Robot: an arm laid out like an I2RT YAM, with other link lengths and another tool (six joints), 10 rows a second.
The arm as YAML. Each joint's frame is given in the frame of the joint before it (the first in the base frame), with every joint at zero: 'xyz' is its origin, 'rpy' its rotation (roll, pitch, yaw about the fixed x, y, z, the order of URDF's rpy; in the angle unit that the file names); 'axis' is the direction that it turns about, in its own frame. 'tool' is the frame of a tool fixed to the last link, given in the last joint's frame.
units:
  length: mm
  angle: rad
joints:
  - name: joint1
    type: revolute
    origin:
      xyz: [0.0, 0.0, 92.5]
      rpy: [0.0, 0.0, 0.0]
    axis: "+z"
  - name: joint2
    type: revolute
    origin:
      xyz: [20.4, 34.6, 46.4]
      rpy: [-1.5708, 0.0, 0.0]
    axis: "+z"
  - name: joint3
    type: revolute
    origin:
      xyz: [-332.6, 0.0, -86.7]
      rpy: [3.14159, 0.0, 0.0]
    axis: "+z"
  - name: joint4
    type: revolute
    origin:
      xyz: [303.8, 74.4, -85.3]
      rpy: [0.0, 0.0, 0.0]
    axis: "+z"
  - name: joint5
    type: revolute
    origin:
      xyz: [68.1, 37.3, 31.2]
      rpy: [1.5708, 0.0, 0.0]
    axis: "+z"
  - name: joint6
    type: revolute
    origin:
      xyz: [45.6, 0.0, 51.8]
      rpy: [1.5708, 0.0, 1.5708]
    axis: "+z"
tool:
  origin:
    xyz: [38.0, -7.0, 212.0]
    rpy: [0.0, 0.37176, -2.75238]
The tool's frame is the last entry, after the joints.
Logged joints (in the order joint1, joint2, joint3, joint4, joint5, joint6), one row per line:
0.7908, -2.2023, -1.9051, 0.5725, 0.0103, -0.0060
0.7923, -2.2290, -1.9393, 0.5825, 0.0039, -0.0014
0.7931, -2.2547, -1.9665, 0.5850, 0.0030, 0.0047
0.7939, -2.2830, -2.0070, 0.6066, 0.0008, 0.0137
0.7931, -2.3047, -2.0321, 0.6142, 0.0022, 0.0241
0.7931, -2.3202, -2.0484, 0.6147, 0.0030, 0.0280
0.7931, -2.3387, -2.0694, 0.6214, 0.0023, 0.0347
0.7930, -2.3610, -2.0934, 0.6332, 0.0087, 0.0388
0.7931, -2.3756, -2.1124, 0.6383, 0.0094, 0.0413
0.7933, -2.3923, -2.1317, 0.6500, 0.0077, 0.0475
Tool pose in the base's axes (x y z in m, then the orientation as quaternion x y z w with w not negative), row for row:
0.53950, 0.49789, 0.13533, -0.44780, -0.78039, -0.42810, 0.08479
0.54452, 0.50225, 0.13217, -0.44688, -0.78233, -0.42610, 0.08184
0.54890, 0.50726, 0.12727, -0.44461, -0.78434, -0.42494, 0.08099
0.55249, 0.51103, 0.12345, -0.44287, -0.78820, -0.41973, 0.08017
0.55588, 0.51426, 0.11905, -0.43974, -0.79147, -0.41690, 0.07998
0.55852, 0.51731, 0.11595, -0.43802, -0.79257, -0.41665, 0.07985
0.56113, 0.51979, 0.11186, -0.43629, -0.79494, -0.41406, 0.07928
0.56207, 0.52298, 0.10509, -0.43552, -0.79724, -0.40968, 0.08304
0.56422, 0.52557, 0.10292, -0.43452, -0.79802, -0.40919, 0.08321
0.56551, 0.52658, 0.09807, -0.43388, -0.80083, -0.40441, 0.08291
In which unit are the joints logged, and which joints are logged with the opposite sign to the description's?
The joints are logged in radians. Opposite sign: joint2, joint3, joint4, joint5, joint6.
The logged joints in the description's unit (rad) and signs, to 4 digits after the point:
0.7908, 2.2023, 1.9051, -0.5725, -0.0103, 0.0060
0.7923, 2.2290, 1.9393, -0.5825, -0.0039, 0.0014
0.7931, 2.2547, 1.9665, -0.5850, -0.0030, -0.0047
0.7939, 2.2830, 2.0070, -0.6066, -0.0008, -0.0137
0.7931, 2.3047, 2.0321, -0.6142, -0.0022, -0.0241
0.7931, 2.3202, 2.0484, -0.6147, -0.0030, -0.0280
0.7931, 2.3387, 2.0694, -0.6214, -0.0023, -0.0347
0.7930, 2.3610, 2.0934, -0.6332, -0.0087, -0.0388
0.7931, 2.3756, 2.1124, -0.6383, -0.0094, -0.0413
0.7933, 2.3923, 2.1317, -0.6500, -0.0077, -0.0475

